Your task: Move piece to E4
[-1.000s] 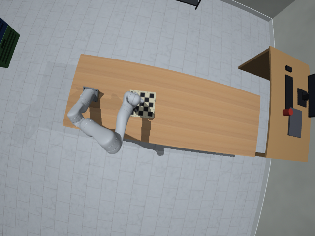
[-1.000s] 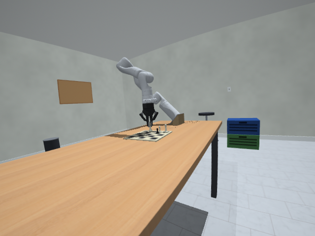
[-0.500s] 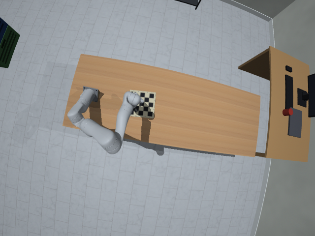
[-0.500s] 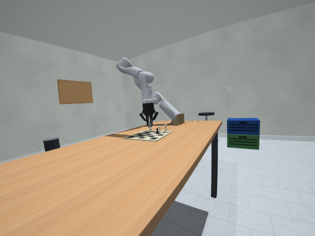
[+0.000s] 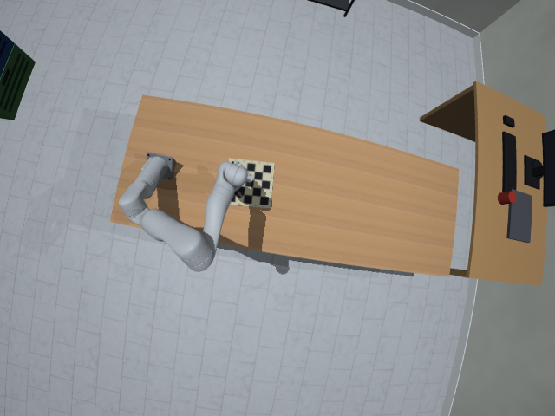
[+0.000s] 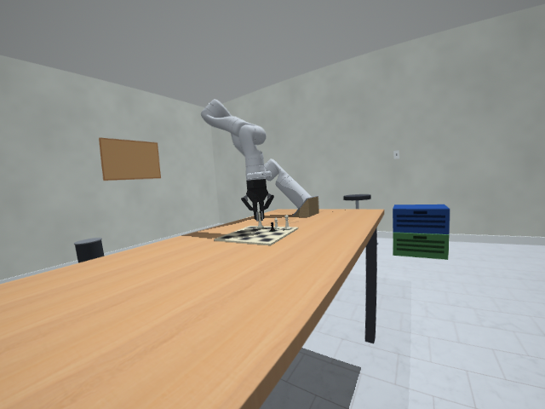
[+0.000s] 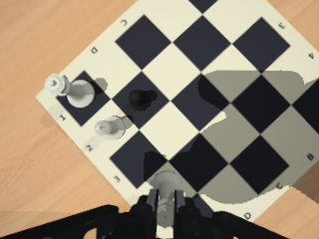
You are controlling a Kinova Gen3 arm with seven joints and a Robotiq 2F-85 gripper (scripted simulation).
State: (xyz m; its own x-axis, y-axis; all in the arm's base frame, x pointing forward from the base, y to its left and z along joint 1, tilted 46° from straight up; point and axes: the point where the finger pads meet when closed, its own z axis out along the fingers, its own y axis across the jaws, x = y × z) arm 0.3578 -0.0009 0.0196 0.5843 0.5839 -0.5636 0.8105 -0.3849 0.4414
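Right now my hand is 80 mm to the right of the black piece, 30 mm short of it and 30 mm above it. Also, from my hand: small chessboard (70 mm ahead, 50 mm to the left, 50 mm below).
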